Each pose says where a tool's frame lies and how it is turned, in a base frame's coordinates. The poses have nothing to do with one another.
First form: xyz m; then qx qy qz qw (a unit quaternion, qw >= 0).
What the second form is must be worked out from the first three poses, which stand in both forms.
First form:
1: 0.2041 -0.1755 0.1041 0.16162 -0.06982 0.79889 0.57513
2: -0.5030 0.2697 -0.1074 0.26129 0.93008 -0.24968 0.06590
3: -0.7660 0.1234 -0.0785 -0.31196 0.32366 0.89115 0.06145
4: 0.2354 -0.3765 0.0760 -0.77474 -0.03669 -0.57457 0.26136
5: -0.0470 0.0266 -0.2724 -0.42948 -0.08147 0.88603 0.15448
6: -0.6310 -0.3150 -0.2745 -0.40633 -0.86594 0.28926 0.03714
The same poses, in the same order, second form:
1: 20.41 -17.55 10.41 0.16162 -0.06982 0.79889 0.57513
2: -50.30 26.97 -10.74 0.26129 0.93008 -0.24968 0.06590
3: -76.60 12.34 -7.85 -0.31196 0.32366 0.89115 0.06145
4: 23.54 -37.65 7.60 -0.77474 -0.03669 -0.57457 0.26136
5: -4.70 2.66 -27.24 -0.42948 -0.08147 0.88603 0.15448
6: -63.10 -31.50 -27.45 -0.40633 -0.86594 0.28926 0.03714
